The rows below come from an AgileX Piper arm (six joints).
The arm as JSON. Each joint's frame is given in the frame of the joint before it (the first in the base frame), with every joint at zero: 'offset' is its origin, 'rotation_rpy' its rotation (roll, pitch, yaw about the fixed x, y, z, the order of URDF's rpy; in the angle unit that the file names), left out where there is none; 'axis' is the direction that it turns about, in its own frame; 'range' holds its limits. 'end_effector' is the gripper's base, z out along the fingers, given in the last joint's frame.
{
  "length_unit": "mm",
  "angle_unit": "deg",
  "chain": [
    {
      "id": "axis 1",
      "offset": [
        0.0,
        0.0,
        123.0
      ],
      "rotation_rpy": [
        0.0,
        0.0,
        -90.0
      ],
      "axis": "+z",
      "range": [
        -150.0,
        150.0
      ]
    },
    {
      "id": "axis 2",
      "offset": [
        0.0,
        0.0,
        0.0
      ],
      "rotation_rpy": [
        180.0,
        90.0,
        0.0
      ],
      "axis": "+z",
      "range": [
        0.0,
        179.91
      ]
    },
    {
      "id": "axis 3",
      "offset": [
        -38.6,
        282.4,
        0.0
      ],
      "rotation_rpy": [
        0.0,
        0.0,
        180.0
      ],
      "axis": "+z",
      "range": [
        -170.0,
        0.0
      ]
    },
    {
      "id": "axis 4",
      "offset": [
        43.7,
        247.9,
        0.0
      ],
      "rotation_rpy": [
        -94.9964,
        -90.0,
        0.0
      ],
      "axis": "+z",
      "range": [
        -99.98,
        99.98
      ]
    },
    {
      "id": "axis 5",
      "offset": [
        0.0,
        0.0,
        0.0
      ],
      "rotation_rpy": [
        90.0,
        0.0,
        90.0
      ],
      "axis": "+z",
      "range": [
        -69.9,
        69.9
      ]
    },
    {
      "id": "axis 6",
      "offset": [
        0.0,
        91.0,
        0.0
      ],
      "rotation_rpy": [
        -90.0,
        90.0,
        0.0
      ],
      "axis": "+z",
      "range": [
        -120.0,
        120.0
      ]
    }
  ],
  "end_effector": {
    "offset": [
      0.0,
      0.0,
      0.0
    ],
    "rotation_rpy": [
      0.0,
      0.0,
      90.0
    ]
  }
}
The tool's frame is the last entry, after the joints.
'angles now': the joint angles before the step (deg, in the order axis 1, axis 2, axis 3, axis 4, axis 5, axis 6). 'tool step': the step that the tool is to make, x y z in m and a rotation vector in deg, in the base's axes. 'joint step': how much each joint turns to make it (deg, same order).
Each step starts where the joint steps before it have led.
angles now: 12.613, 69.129, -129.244, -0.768, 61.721, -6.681
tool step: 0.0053, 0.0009, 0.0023, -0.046, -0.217, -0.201
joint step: 0.066, 1.392, -1.724, -0.295, 0.131, 0.029
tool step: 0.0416, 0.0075, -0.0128, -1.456, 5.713, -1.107
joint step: -0.050, 4.853, -0.353, -1.168, 1.402, 0.322
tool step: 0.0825, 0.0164, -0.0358, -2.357, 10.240, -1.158
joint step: -0.075, 9.772, 0.085, -1.191, 0.677, 0.576
